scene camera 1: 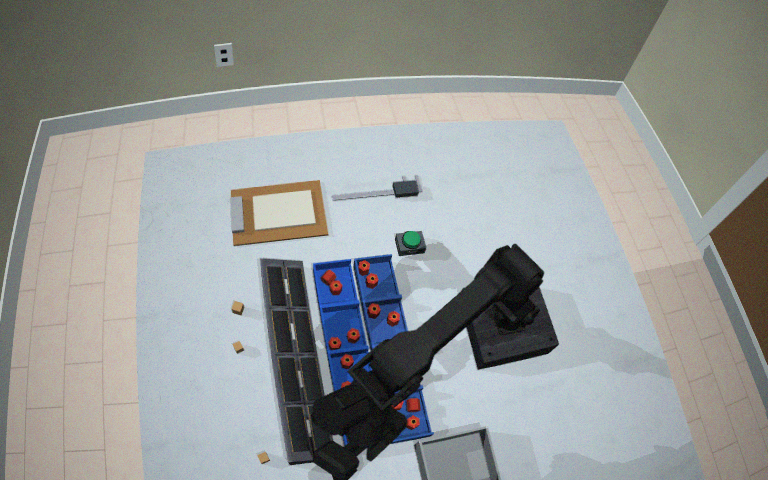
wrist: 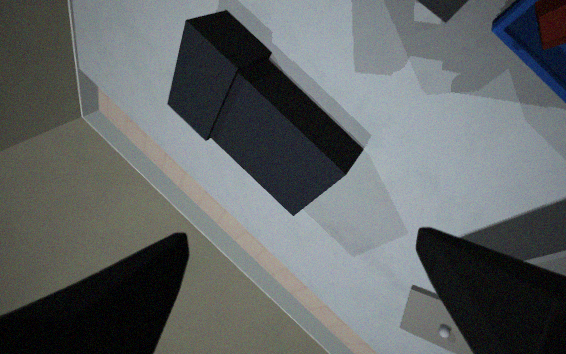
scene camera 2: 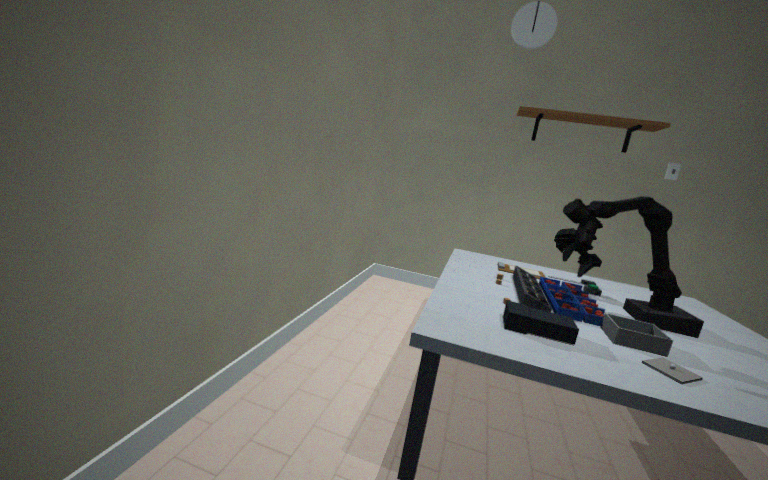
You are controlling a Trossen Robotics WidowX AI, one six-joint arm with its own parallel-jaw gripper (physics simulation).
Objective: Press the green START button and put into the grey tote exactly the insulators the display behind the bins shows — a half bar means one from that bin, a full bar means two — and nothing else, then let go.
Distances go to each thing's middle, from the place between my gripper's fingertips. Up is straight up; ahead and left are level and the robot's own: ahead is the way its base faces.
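My gripper's 80 mm short of the dark box point(scene camera 2: 517, 317), 130 mm to the right of it and 160 mm above it. There's a grey tote point(scene camera 1: 472, 447) too, 230 mm behind my hand and 160 mm below it. And the grey caliper-like tool point(scene camera 1: 404, 188) is 170 mm behind my hand, 710 mm to the right of it and 180 mm below it.
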